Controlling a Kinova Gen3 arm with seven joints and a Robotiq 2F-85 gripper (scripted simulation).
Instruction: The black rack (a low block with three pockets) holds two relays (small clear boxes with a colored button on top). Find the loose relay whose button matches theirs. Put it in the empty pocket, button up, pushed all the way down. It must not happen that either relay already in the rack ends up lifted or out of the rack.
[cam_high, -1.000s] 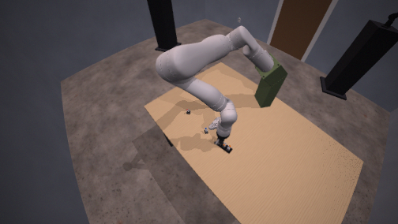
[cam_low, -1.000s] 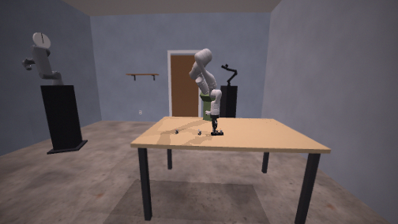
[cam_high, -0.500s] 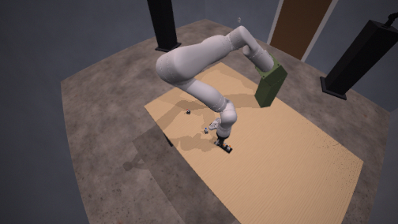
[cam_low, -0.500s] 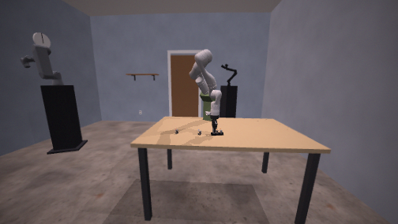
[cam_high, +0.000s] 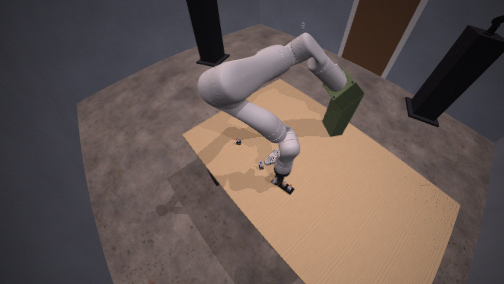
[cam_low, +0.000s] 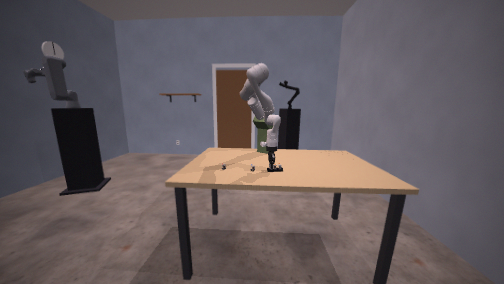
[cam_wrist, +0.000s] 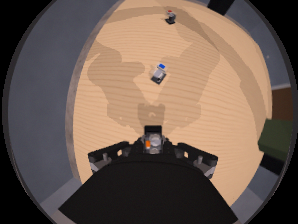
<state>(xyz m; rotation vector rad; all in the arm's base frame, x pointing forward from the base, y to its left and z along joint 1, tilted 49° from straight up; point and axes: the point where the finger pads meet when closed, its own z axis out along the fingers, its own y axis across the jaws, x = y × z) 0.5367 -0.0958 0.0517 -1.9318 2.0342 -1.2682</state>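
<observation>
Right now my hand is 30 mm to the right of the rack, 30 mm above it and 10 mm short of it.
</observation>
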